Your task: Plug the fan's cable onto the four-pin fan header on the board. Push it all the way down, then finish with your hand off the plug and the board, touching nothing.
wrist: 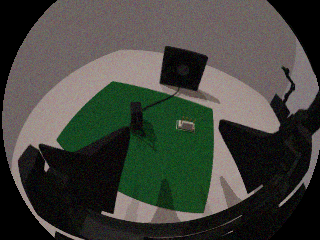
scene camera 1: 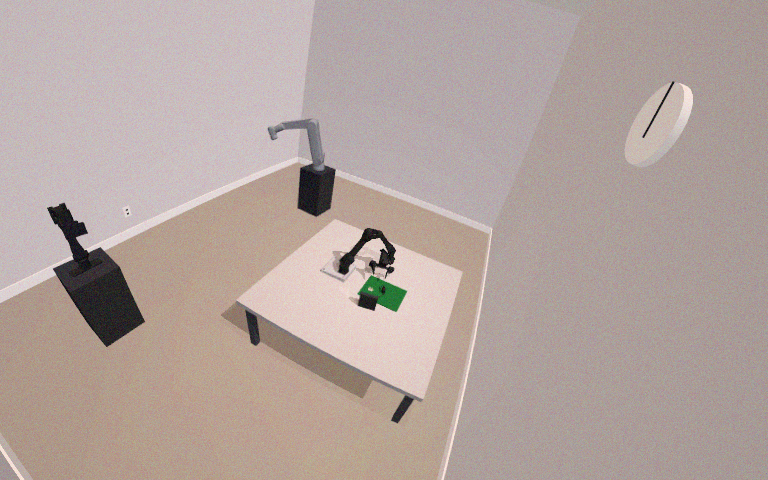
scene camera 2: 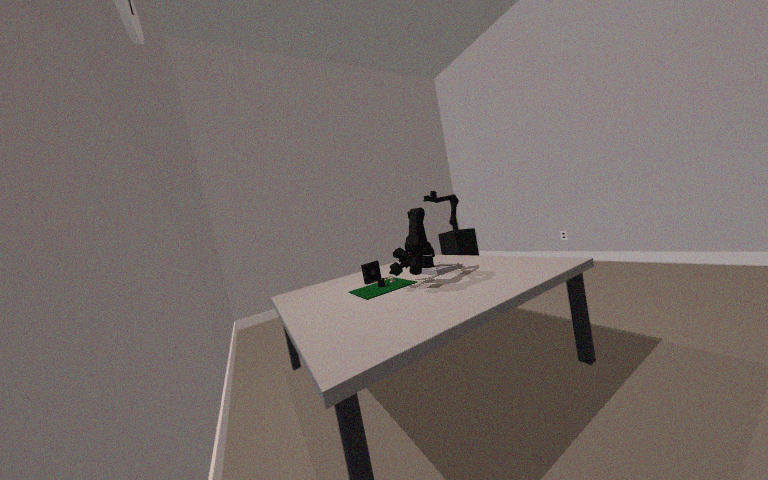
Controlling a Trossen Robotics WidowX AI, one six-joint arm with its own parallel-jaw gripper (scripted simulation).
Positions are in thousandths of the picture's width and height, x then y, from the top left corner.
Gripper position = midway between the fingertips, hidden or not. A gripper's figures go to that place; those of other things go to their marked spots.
Labels:
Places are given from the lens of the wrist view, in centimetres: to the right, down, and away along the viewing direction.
my gripper (wrist: 552, 531): 1, 1, 10
black fan (wrist: 570, 277): 6, -15, 26
green board (wrist: 533, 702): 1, 7, 15
The marked spots on the black fan and the green board are 25 cm apart.

